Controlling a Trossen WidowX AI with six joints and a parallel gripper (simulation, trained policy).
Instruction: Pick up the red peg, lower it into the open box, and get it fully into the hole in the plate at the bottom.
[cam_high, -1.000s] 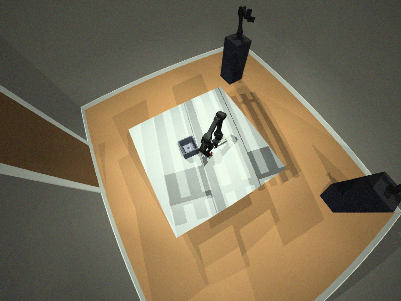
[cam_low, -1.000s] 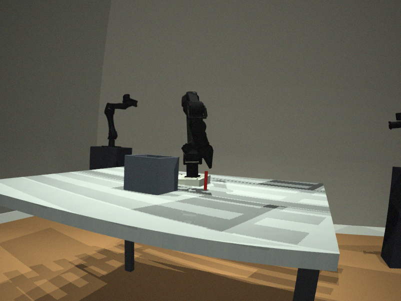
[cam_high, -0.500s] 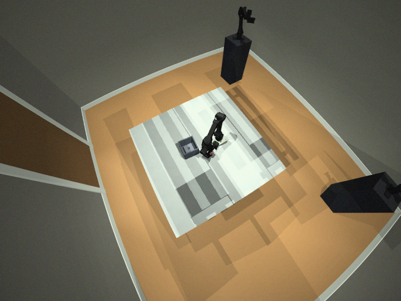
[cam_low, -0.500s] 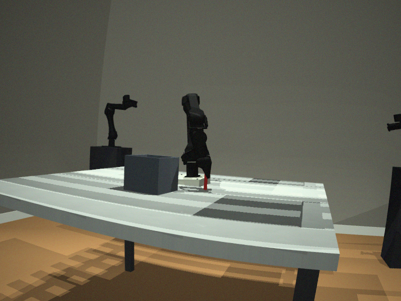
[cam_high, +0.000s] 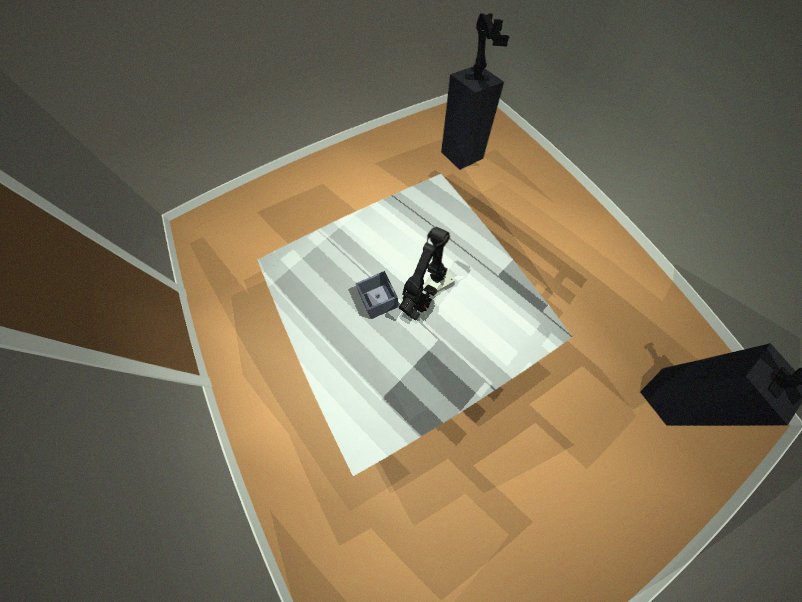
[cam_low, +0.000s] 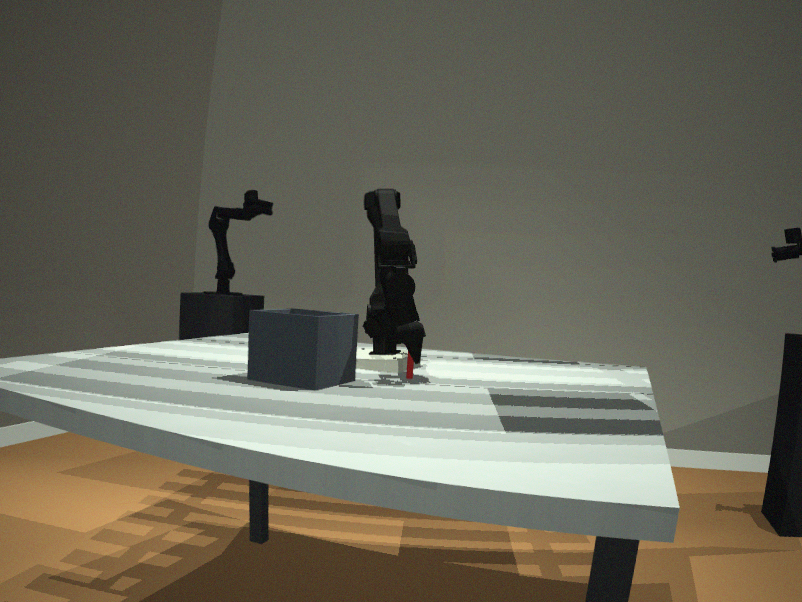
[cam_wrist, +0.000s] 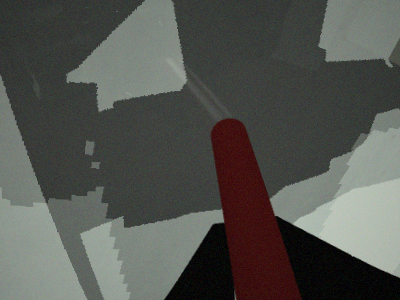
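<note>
My gripper tip is now 19 cm to the left of the pale plate, 18 cm short of it and 1 cm below it. From my gripper tip the other things lie so: red peg (1 cm to the right, 1 cm ahead).
</note>
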